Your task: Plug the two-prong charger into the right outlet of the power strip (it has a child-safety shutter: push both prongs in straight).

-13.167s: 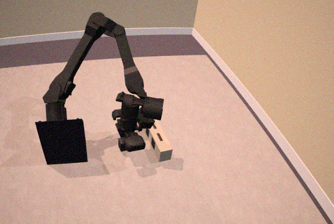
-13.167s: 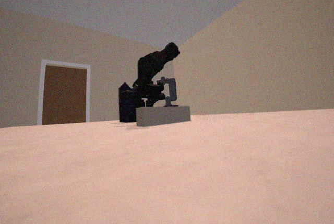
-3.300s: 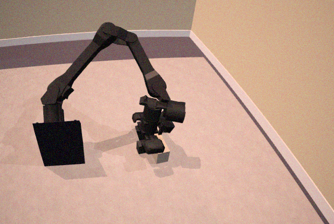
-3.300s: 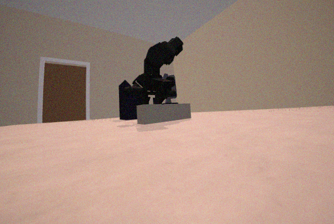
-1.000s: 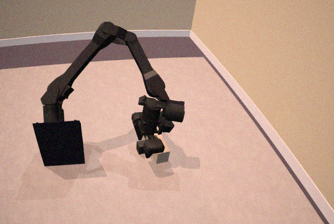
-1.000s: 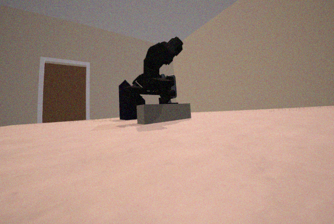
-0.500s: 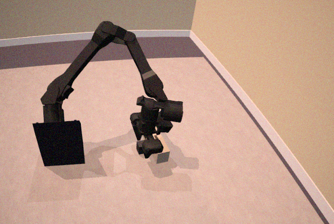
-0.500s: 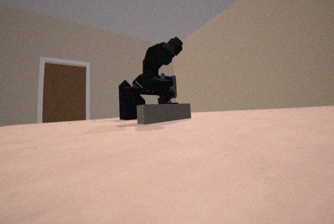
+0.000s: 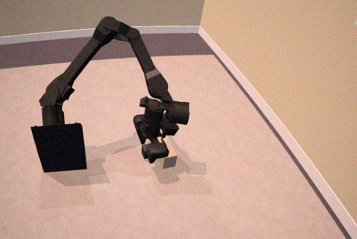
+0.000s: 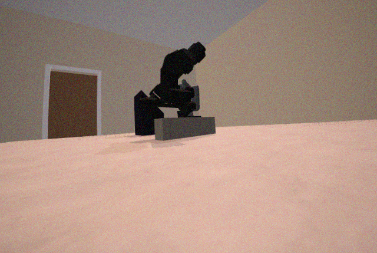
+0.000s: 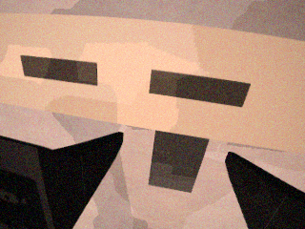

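My gripper tip is now 30 mm short of the charger and 10 mm below it.
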